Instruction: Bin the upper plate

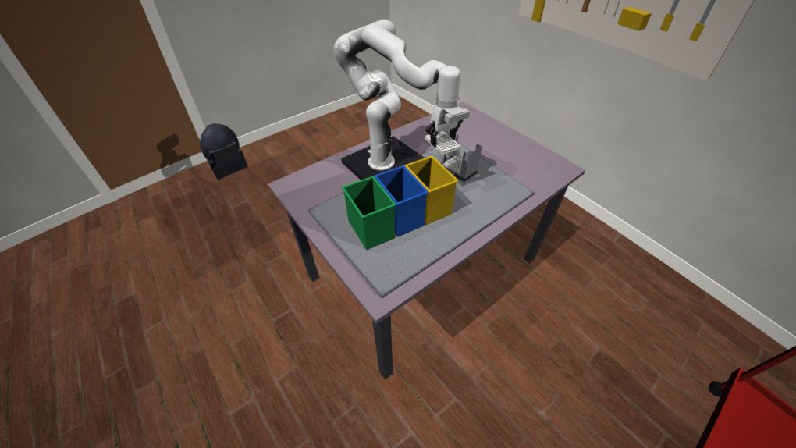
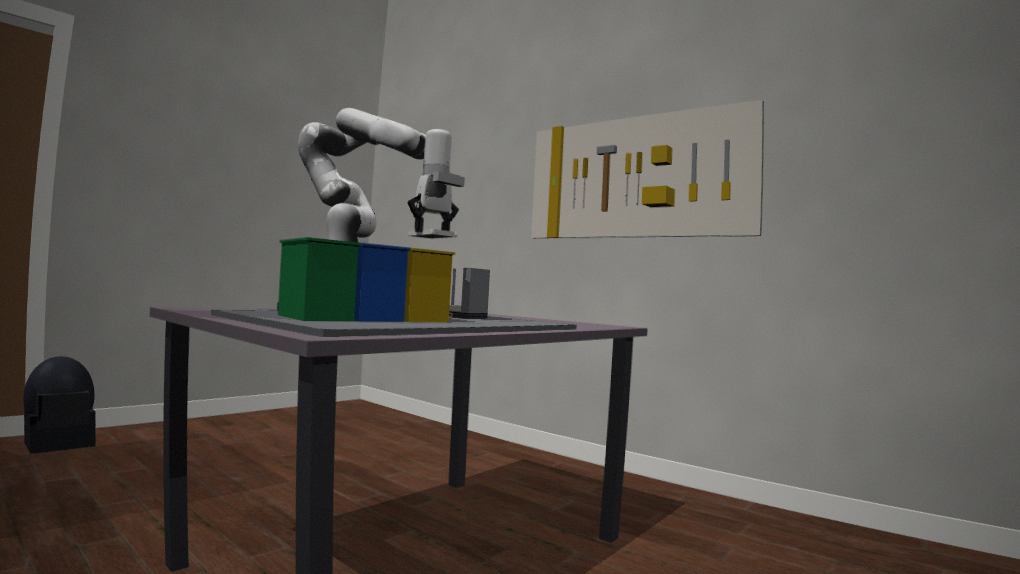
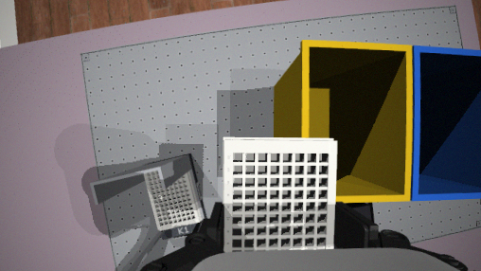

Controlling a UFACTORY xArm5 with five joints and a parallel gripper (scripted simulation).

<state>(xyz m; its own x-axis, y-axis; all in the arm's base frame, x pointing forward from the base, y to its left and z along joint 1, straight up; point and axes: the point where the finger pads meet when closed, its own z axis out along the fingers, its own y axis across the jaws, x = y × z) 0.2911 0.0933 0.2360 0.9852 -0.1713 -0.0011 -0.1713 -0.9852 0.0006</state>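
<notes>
The blue bin lies 250 mm to the right of my hand, 160 mm below it and 40 mm ahead of it. The rest, counted from my hand: green bin (380 mm to the right, 160 mm below, 20 mm ahead); then 96-well plate (10 mm below); then yellow bin (160 mm below, 120 mm to the right, 60 mm ahead).
</notes>
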